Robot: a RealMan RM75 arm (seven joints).
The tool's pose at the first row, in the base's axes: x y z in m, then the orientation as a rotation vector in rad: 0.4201 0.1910 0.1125 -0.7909 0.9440 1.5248
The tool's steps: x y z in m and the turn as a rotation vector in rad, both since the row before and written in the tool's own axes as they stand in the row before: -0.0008 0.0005 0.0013 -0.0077 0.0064 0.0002; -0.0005 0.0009 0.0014 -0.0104 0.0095 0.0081; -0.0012 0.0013 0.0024 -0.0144 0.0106 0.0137; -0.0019 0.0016 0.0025 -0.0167 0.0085 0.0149; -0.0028 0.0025 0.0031 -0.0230 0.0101 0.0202; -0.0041 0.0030 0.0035 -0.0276 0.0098 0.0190; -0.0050 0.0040 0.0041 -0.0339 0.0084 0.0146; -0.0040 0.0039 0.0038 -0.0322 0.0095 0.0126; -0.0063 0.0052 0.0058 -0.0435 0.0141 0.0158; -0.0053 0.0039 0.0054 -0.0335 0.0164 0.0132; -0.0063 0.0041 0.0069 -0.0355 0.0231 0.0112; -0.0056 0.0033 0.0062 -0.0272 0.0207 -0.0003
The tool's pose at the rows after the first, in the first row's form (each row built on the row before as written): 0.4197 0.1918 0.1139 -0.8016 0.9435 1.5277; 0.4189 0.1928 0.1151 -0.8140 0.9475 1.5381; 0.4178 0.1943 0.1174 -0.8281 0.9525 1.5554; 0.4165 0.1956 0.1204 -0.8417 0.9549 1.5757; 0.4145 0.1969 0.1246 -0.8592 0.9568 1.6038; 0.4122 0.1980 0.1302 -0.8800 0.9543 1.6337; 0.4091 0.1990 0.1371 -0.9054 0.9433 1.6641; 0.4058 0.2000 0.1429 -0.9314 0.9327 1.6913; 0.4015 0.2015 0.1518 -0.9682 0.9180 1.7264; 0.3981 0.2033 0.1594 -1.0016 0.9105 1.7523; 0.3943 0.2059 0.1685 -1.0435 0.9039 1.7751; 0.3911 0.2084 0.1765 -1.0811 0.8944 1.7838
